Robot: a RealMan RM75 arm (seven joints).
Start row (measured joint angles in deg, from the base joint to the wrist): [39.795, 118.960, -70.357, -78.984, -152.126, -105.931, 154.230]
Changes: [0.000, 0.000, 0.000, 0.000, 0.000, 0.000, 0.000]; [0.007, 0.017, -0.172, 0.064, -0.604, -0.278, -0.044]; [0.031, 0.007, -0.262, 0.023, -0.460, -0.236, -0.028]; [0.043, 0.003, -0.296, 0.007, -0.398, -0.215, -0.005]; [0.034, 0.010, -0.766, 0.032, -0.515, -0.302, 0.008]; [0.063, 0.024, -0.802, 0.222, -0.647, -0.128, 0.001]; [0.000, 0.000, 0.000, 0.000, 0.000, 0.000, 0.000]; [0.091, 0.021, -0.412, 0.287, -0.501, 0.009, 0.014]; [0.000, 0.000, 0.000, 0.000, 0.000, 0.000, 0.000]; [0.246, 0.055, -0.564, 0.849, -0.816, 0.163, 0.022]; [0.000, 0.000, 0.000, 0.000, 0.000, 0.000, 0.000]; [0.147, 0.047, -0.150, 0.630, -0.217, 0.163, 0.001]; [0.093, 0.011, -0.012, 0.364, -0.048, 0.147, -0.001]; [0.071, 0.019, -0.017, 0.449, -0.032, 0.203, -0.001]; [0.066, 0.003, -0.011, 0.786, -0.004, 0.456, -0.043]
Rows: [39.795, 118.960, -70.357, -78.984, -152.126, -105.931, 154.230]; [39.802, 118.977, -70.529, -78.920, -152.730, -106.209, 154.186]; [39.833, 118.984, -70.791, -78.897, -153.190, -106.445, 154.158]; [39.876, 118.987, -71.087, -78.890, -153.588, -106.660, 154.153]; [39.910, 118.997, -71.853, -78.858, -154.103, -106.962, 154.161]; [39.973, 119.021, -72.655, -78.636, -154.750, -107.090, 154.162]; [39.973, 119.021, -72.655, -78.636, -154.750, -107.090, 154.162]; [40.064, 119.042, -73.067, -78.349, -155.251, -107.081, 154.176]; [40.064, 119.042, -73.067, -78.349, -155.251, -107.081, 154.176]; [40.310, 119.097, -73.631, -77.500, -156.067, -106.918, 154.198]; [40.310, 119.097, -73.631, -77.500, -156.067, -106.918, 154.198]; [40.457, 119.144, -73.781, -76.870, -156.284, -106.755, 154.199]; [40.550, 119.155, -73.793, -76.506, -156.332, -106.608, 154.198]; [40.621, 119.174, -73.810, -76.057, -156.364, -106.405, 154.197]; [40.687, 119.177, -73.821, -75.271, -156.368, -105.949, 154.154]
